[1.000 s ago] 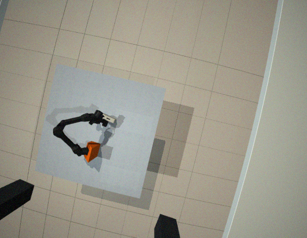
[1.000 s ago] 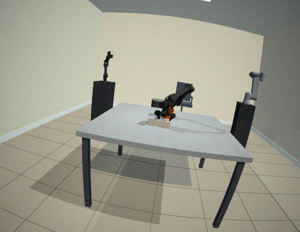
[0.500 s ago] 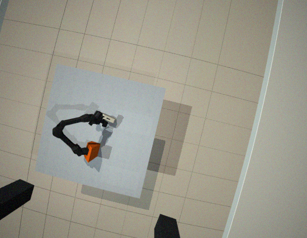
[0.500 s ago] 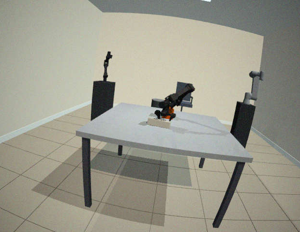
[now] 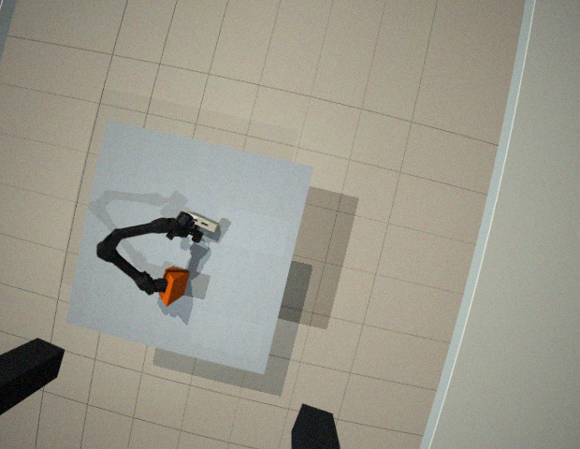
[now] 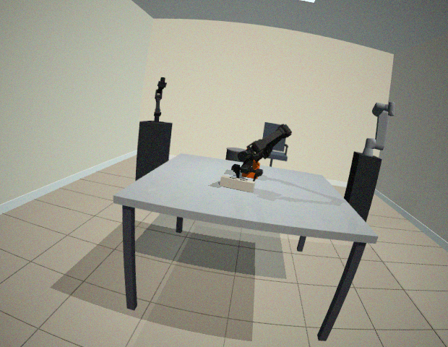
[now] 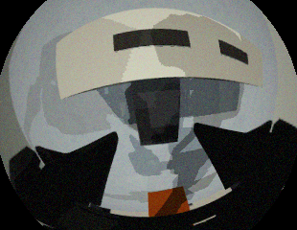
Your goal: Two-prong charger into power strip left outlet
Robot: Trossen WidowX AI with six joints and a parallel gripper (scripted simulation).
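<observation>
The dark two-prong charger lies 5 cm ahead of my gripper tip and 1 cm above it.
</observation>
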